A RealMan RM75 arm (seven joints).
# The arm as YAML. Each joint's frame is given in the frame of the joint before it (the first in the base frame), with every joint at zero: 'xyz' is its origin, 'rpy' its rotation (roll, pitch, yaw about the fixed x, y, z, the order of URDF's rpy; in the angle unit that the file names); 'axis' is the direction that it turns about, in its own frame. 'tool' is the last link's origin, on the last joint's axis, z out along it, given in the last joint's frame.
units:
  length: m
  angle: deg
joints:
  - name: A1
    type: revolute
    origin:
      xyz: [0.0, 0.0, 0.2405]
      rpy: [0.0, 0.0, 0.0]
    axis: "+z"
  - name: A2
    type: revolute
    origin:
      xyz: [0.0, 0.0, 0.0]
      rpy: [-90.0, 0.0, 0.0]
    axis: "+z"
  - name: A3
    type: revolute
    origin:
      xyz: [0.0, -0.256, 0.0]
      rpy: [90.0, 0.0, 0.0]
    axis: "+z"
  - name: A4
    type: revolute
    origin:
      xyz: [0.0, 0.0, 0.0]
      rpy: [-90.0, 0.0, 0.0]
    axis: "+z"
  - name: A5
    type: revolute
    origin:
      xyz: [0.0, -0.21, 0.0]
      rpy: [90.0, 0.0, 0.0]
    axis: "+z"
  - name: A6
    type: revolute
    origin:
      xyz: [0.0, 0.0, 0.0]
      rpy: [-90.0, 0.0, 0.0]
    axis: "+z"
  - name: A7
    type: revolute
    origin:
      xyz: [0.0, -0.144, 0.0]
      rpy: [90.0, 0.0, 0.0]
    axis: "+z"
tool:
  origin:
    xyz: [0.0, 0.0, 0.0]
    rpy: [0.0, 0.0, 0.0]
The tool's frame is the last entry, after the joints.
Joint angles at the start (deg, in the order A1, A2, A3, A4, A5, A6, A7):
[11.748 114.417 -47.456 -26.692 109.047 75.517 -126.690]
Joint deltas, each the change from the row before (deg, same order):
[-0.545 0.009 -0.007 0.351 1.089 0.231 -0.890]
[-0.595 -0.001 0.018 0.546 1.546 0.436 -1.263]
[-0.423 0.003 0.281 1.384 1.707 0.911 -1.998]
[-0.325 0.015 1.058 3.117 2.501 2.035 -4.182]
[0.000 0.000 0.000 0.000 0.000 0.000 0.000]
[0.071 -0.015 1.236 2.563 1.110 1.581 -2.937]
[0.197 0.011 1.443 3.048 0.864 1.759 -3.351]
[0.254 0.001 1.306 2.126 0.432 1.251 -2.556]
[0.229 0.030 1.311 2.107 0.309 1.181 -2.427]
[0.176 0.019 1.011 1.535 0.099 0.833 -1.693]
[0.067 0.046 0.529 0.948 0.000 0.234 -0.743]
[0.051 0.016 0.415 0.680 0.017 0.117 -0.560]
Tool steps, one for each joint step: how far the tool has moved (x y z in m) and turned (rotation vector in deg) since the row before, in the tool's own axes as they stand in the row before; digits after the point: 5 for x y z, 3 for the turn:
[0.00117 -0.00068 -0.00418 0.886 -0.540 -0.075]
[0.00083 -0.00088 -0.00491 1.114 -0.902 -0.168]
[0.00190 0.00027 -0.00526 1.144 -1.177 -0.193]
[0.00348 0.00155 -0.00822 1.917 -2.146 -0.743]
[0.00000 0.00000 0.00000 0.000 0.000 0.000]
[0.00247 0.00161 -0.00496 1.262 -1.369 -0.499]
[0.00324 0.00304 -0.00492 1.278 -1.305 -0.579]
[0.00145 0.00185 -0.00278 1.009 -1.025 -0.698]
[0.00163 0.00229 -0.00278 1.026 -0.902 -0.576]
[0.00117 0.00184 -0.00193 0.734 -0.597 -0.363]
[0.00165 0.00141 -0.00137 0.498 -0.042 0.117]
[0.00115 0.00072 -0.00099 0.429 -0.009 0.042]

